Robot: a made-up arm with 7 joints. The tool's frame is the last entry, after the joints. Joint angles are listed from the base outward.
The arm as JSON. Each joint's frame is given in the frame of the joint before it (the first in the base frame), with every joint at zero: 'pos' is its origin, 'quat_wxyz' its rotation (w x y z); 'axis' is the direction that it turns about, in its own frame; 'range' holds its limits. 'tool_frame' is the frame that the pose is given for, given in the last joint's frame.
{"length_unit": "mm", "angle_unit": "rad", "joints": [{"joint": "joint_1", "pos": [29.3, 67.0, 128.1], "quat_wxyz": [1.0, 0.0, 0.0, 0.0], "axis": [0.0, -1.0, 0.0], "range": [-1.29, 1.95]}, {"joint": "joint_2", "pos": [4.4, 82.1, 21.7], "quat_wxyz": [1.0, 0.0, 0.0, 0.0], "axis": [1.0, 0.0, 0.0], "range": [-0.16, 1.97]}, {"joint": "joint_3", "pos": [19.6, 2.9, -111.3], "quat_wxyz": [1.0, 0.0, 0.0, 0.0], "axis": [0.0, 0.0, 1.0], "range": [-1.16, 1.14]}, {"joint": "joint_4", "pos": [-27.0, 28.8, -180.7], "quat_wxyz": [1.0, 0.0, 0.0, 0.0], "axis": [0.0, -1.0, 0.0], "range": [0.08, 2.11]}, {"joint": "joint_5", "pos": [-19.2, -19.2, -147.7], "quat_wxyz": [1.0, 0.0, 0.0, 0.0], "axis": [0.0, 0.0, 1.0], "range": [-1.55, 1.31]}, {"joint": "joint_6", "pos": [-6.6, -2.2, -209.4], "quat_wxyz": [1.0, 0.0, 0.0, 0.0], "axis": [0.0, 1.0, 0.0], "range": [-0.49, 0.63]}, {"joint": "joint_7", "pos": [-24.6, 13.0, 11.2], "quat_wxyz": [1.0, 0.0, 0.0, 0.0], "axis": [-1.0, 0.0, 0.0], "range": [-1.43, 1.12]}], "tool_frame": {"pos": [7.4, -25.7, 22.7], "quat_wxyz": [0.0, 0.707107, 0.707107, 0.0]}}
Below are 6 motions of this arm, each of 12 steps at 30 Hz.
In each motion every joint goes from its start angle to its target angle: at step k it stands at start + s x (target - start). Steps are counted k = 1, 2, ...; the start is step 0. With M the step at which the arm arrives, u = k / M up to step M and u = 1 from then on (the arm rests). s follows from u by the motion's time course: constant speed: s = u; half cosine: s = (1 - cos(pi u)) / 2; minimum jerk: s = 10 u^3 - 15 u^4 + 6 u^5.
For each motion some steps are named. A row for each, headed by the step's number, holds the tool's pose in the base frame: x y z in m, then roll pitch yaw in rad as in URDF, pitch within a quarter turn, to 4 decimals.
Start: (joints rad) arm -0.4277 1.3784 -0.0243 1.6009 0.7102 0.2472 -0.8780
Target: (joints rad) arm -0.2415 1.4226 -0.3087 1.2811 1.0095 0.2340 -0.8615
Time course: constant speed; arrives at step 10
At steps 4, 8, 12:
4: 0.3089 0.4757 -0.0810 1.6235 -0.9486 2.4098
8: 0.2979 0.5120 -0.0858 1.7153 -0.9580 2.4756
12: 0.2911 0.5304 -0.0863 1.7482 -0.9620 2.5209

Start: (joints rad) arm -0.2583 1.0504 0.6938 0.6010 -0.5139 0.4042 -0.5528
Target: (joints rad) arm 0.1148 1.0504 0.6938 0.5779 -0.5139 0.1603 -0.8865
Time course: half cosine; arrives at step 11
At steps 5, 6, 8, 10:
5: 0.1279 0.7108 -0.0899 0.3634 -1.0572 -1.9896
6: 0.1384 0.7131 -0.0857 0.4322 -0.9833 -2.0696
8: 0.1573 0.7173 -0.0765 0.5216 -0.8412 -2.1713
10: 0.1683 0.7197 -0.0701 0.5616 -0.7528 -2.2136

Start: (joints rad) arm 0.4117 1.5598 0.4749 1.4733 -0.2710 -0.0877 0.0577
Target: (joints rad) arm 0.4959 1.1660 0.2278 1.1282 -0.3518 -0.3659 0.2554
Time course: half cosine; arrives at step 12
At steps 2, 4, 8, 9, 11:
2: 0.2283 0.5337 0.3714 -0.1881 -0.7774 -2.8056
4: 0.2418 0.5611 0.3353 -0.1216 -0.8784 -2.8660
8: 0.2829 0.6111 0.2221 0.1693 -1.1380 3.0968
9: 0.2919 0.6166 0.1970 0.2699 -1.1843 2.9820
11: 0.3034 0.6210 0.1651 0.4300 -1.2347 2.8004

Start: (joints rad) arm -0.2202 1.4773 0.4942 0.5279 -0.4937 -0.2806 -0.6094
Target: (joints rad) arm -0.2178 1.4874 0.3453 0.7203 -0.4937 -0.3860 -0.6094
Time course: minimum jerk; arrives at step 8
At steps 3, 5, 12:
3: 0.1606 0.7645 0.1220 -0.4411 -0.9408 -2.0570
5: 0.1902 0.7521 0.1230 -0.5519 -0.9645 -2.1035
12: 0.2079 0.7431 0.1217 -0.6191 -0.9840 -2.1316

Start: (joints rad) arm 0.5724 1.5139 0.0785 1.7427 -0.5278 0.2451 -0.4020
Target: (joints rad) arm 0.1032 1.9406 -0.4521 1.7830 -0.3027 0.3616 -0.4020
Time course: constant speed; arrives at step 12
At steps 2, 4, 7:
2: 0.3092 0.4263 0.3063 -0.4207 -0.4711 -2.6004
4: 0.3238 0.4248 0.2751 -0.5480 -0.5953 -2.5056
7: 0.3349 0.4272 0.2256 -0.7909 -0.7530 -2.2934

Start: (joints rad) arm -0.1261 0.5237 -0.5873 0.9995 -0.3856 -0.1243 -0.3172
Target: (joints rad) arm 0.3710 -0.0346 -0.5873 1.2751 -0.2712 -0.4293 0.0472
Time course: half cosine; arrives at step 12
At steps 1, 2, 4, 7, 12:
1: 0.1843 0.2957 -0.3809 2.4232 -0.7920 0.7495
2: 0.1991 0.2787 -0.3786 2.3444 -0.7726 0.7908
4: 0.2529 0.2169 -0.3616 2.0760 -0.6942 0.9041
7: 0.3526 0.0951 -0.2859 1.5822 -0.5431 0.9915
12: 0.4188 -0.0099 -0.1686 1.1242 -0.4668 0.9694

